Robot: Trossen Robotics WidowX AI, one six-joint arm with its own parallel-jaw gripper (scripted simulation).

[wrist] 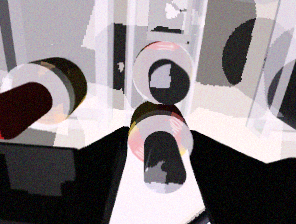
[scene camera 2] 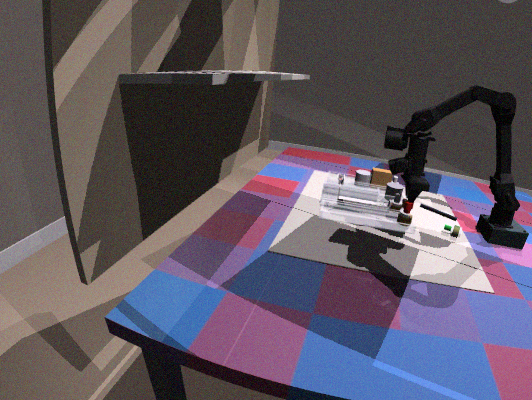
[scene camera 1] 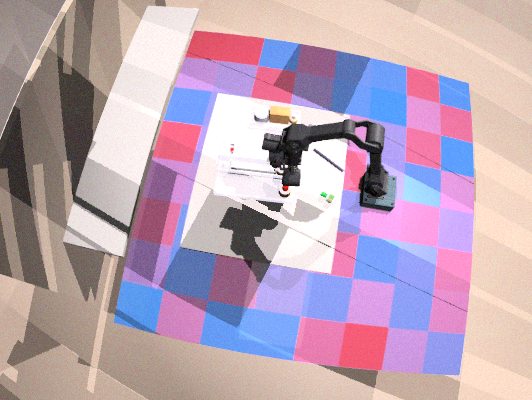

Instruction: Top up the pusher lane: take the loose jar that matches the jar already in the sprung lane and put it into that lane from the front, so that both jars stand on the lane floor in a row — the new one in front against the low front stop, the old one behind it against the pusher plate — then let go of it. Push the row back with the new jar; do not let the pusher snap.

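Wrist view: my gripper (wrist: 158, 135), a jar (wrist: 159, 140) and a jar (wrist: 163, 72). Scene camera 1 shows a lane rack (scene camera 1: 248, 154) and my gripper (scene camera 1: 292, 169). Visible from scene camera 2 are the lane rack (scene camera 2: 346, 190) and my gripper (scene camera 2: 408, 202).
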